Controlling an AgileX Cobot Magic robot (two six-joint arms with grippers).
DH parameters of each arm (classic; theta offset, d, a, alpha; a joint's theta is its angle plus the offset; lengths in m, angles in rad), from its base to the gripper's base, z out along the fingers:
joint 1: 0 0.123 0 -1.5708
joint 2: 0.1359 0 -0.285 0
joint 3: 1.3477 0 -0.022 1.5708
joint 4: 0 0.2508 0 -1.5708
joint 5: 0 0 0.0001 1.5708
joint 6: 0 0.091 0 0
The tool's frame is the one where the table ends.
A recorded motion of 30 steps. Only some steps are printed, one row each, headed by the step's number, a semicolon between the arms.
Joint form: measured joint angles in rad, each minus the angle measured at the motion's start. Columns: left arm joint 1, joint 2, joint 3, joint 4, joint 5, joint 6; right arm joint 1, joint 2, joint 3, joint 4, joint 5, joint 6.
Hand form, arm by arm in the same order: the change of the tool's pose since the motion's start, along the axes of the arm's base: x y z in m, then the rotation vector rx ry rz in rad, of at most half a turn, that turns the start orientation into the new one. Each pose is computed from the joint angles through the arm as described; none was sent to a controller.
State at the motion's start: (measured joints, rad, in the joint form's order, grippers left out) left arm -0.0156 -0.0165 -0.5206 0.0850 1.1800 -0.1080; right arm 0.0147 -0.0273 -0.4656 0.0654 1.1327 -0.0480
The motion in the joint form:
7: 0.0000 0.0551 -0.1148 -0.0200 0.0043 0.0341; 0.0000 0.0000 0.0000 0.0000 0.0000 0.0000
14: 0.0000 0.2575 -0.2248 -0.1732 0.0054 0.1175; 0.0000 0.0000 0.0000 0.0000 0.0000 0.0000
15: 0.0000 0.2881 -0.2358 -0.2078 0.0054 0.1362; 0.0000 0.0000 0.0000 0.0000 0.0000 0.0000
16: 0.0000 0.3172 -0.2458 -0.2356 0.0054 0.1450; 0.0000 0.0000 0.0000 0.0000 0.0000 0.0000
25: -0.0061 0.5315 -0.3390 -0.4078 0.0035 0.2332; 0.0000 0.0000 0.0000 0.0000 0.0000 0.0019
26: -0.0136 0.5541 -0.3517 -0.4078 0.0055 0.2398; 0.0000 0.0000 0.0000 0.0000 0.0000 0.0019
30: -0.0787 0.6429 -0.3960 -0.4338 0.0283 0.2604; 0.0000 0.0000 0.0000 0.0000 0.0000 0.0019
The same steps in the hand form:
7: -0.0053 -0.0016 0.0309 0.0125 -0.0532 -0.0290; 0.0000 0.0000 0.0000 0.0000 0.0000 0.0000
14: 0.0211 -0.0149 0.0617 -0.0428 0.0385 -0.1628; 0.0000 0.0000 0.0000 0.0000 0.0000 0.0000
15: 0.0263 -0.0179 0.0647 -0.0569 0.0560 -0.1922; 0.0000 0.0000 0.0000 0.0000 0.0000 0.0000
16: 0.0314 -0.0203 0.0673 -0.0742 0.0733 -0.2120; 0.0000 0.0000 0.0000 0.0000 0.0000 0.0000
25: 0.0710 -0.0353 0.0888 -0.1630 0.1710 -0.3527; 0.0000 0.0000 0.0000 0.0016 0.0001 -0.0010
26: 0.0753 -0.0359 0.0910 -0.1586 0.1826 -0.3638; 0.0000 0.0000 0.0000 0.0016 0.0001 -0.0010
30: 0.0904 -0.0437 0.0966 -0.1645 0.2494 -0.4550; 0.0000 0.0000 0.0000 0.0016 0.0001 -0.0010

